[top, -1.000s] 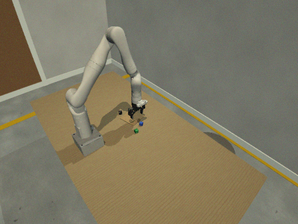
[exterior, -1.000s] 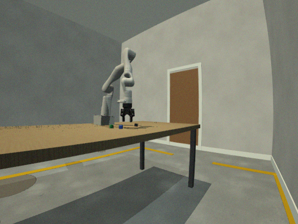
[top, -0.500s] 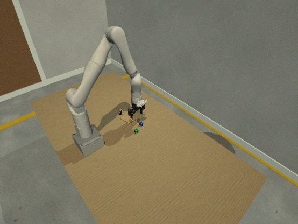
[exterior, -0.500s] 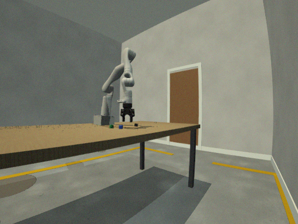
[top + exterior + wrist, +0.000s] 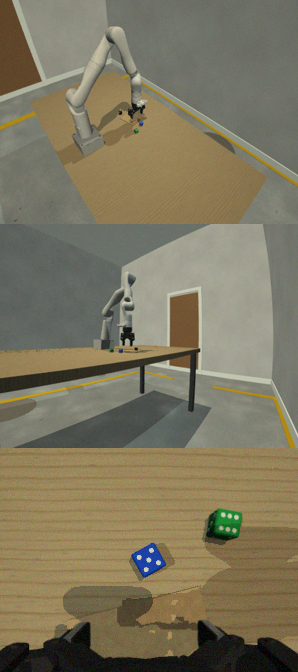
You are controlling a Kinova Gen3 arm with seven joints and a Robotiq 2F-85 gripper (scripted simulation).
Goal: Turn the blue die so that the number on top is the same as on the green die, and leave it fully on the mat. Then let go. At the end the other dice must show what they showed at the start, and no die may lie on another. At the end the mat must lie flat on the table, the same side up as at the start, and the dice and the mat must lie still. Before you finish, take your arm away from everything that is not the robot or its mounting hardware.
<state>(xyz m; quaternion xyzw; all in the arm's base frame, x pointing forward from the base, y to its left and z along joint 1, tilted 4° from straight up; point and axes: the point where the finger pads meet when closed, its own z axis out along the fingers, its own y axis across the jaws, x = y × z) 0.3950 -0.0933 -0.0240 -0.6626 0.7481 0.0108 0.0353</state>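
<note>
The tan mat lies 5 cm to the left of my hand and 5 cm below it. The rest, counted from my hand: black die (16 cm to the left, 4 cm below, 4 cm behind); blue die (6 cm to the right, 4 cm below, 1 cm behind); green die (9 cm behind, 8 cm to the right, 4 cm below).
</note>
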